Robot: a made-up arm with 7 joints.
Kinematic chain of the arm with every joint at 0, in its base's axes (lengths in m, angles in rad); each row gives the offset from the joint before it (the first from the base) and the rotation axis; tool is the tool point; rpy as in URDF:
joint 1: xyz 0 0 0.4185 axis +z
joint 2: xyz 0 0 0 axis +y
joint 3: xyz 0 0 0.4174 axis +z
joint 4: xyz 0.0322 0 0 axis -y
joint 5: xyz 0.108 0 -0.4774 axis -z
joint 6: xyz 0 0 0 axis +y
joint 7: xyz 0.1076 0 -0.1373 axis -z
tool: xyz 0 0 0 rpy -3.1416 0 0
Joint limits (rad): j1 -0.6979..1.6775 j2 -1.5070..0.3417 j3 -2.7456..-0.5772 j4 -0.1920..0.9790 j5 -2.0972..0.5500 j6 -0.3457..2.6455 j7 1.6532..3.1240
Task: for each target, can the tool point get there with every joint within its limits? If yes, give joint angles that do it. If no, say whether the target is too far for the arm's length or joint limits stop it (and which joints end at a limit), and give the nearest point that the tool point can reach.
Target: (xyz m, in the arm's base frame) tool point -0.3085 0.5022 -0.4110
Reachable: no: joint limits stop it (at a limit: joint 1, joint 3, joint 4, joint 5) | nearest point -0.3264 0.1724 -0.1169 | short by 0.442 m
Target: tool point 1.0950 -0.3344 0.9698
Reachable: no: too far | nearest point 0.6196 -0.1892 0.7305 | short by 0.552 m
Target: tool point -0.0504 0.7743 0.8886
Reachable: no: joint limits stop it (at a limit: joint 1, joint 3, joint 4, joint 6) | nearest point 0.1610 0.5567 0.7438 | short by 0.336 m
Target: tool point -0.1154 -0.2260 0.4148
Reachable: yes | joints 0.8329 -0.0440 -2.4979 0.5431 -0.5709 2.3555 1.9677
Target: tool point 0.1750 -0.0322 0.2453
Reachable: yes | joints 0.5188 -0.2748 -1.0371 0.1350 0.1649 1.1703 1.8036
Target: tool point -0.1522 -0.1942 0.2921
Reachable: yes | joints 0.4533 -0.2749 -2.1154 0.2996 -1.1538 2.0291 2.7420
